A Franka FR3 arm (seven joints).
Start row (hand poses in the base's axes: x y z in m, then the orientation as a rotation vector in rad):
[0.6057 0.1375 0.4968 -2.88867 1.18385 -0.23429]
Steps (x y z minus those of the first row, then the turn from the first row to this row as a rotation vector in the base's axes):
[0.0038 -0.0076 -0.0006 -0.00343 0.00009 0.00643]
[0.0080 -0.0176 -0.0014 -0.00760 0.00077 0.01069]
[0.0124 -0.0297 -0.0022 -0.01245 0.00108 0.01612]
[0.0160 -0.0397 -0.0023 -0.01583 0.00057 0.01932]
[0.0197 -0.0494 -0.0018 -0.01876 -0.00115 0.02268]
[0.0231 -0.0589 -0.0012 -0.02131 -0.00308 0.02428]
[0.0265 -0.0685 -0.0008 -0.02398 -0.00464 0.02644]
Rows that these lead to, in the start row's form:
[0.6095 0.1299 0.4962 -2.89499 1.17517 -0.23634]
[0.6137 0.1199 0.4954 -2.90107 1.16991 -0.23807]
[0.6181 0.1078 0.4946 -2.90815 1.16300 -0.24076]
[0.6217 0.0978 0.4945 2.90797 -1.15714 0.24331]
[0.6254 0.0881 0.4950 2.90803 -1.15122 0.24736]
[0.6288 0.0786 0.4956 2.90732 -1.14802 0.25153]
[0.6322 0.0690 0.4960 2.90678 -1.14391 0.25521]

